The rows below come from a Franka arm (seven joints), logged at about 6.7 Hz.
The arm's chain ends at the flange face. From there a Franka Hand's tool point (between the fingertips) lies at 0.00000 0.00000 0.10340 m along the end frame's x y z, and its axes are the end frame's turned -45 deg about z.
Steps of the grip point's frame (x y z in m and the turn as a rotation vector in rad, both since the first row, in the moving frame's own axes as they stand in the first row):
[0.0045, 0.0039, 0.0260, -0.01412, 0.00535, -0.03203]
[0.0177, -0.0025, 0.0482, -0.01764, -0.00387, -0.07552]
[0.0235, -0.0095, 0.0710, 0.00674, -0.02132, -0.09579]
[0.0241, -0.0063, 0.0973, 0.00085, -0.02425, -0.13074]
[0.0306, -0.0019, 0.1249, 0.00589, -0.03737, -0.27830]
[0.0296, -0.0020, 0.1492, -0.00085, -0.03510, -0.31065]
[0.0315, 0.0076, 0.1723, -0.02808, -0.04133, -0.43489]
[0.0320, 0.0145, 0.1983, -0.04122, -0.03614, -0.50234]
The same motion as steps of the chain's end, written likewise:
[0.0045, -0.0010, 0.0260, -0.00620, 0.01377, -0.03203]
[0.0097, -0.0158, 0.0482, -0.01521, 0.00974, -0.07552]
[0.0119, -0.0245, 0.0710, -0.01031, -0.01984, -0.09579]
[0.0143, -0.0233, 0.0973, -0.01655, -0.01775, -0.13074]
[0.0231, -0.0257, 0.1250, -0.02226, -0.03059, -0.27830]
[0.0216, -0.0253, 0.1493, -0.02542, -0.02422, -0.31065]
[0.0275, -0.0220, 0.1724, -0.04908, -0.00937, -0.43489]
[0.0311, -0.0177, 0.1985, -0.05470, 0.00359, -0.50234]

